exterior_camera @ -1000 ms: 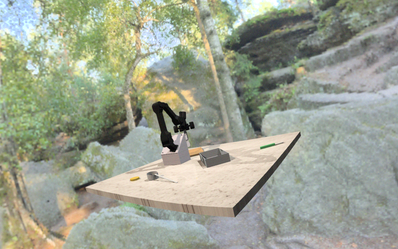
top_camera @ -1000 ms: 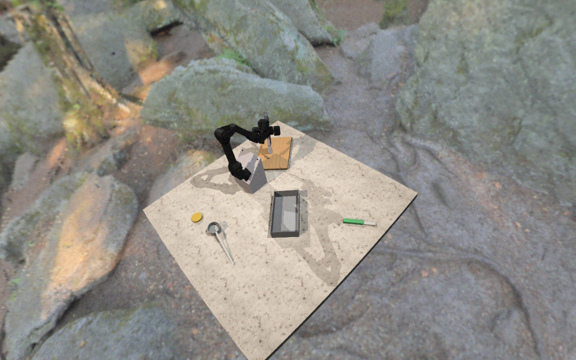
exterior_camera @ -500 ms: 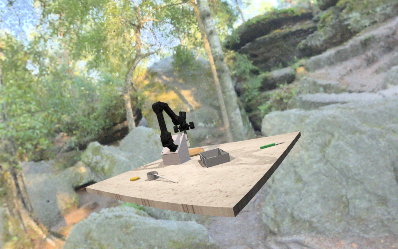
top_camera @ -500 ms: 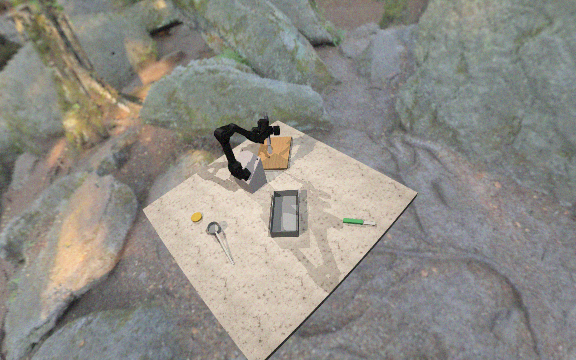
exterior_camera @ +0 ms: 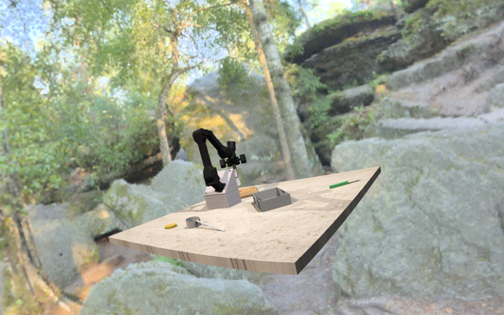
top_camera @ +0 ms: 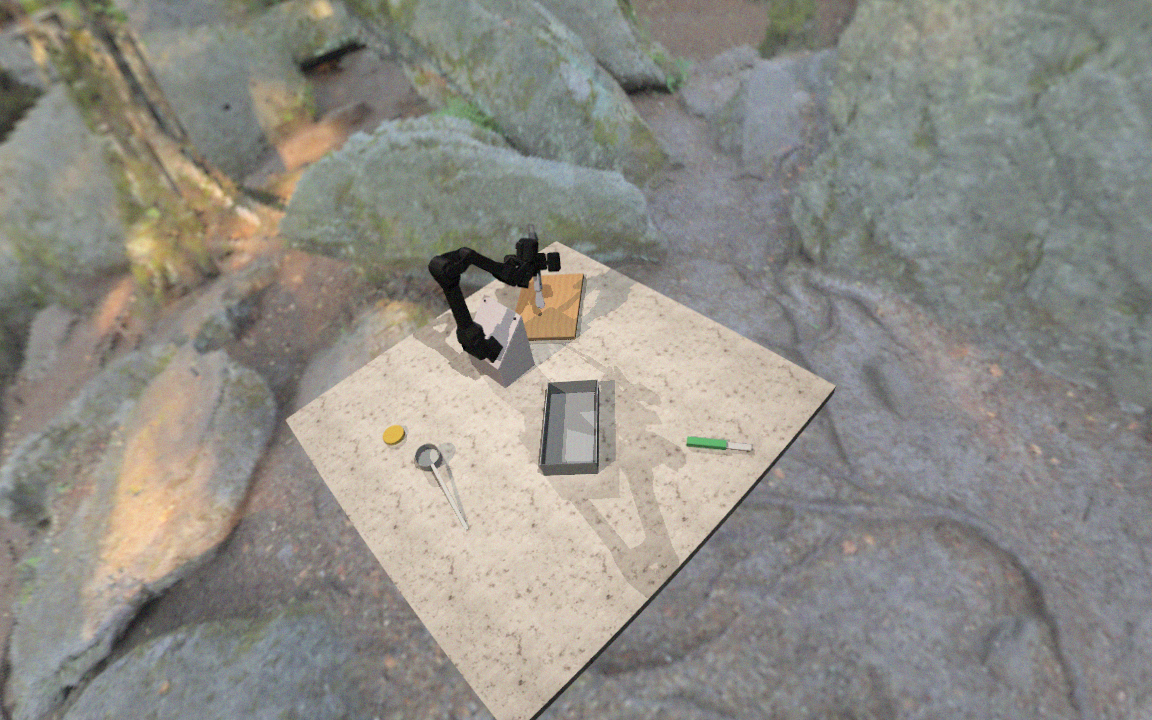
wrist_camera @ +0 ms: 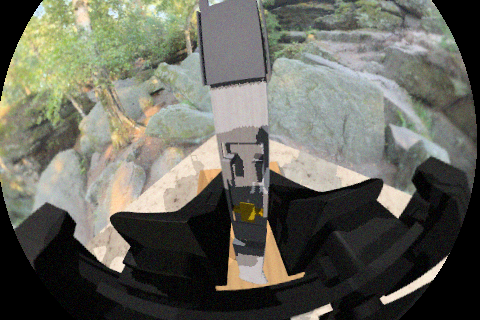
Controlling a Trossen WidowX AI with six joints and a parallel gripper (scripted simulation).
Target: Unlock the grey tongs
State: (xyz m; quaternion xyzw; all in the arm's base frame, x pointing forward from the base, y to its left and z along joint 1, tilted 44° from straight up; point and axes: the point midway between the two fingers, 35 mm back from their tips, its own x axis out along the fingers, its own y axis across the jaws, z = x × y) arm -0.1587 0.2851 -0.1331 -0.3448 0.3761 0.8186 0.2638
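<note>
My gripper tip is now 30 mm short of the small yellow part, 30 mm to the left of it and 10 mm below it. The rest, counted from my gripper tip: yellow disc 130 mm ahead, 720 mm to the right, 220 mm below; then roasting tin 520 mm ahead, 290 mm to the right, 200 mm below; then wooden board 220 mm below.
</note>
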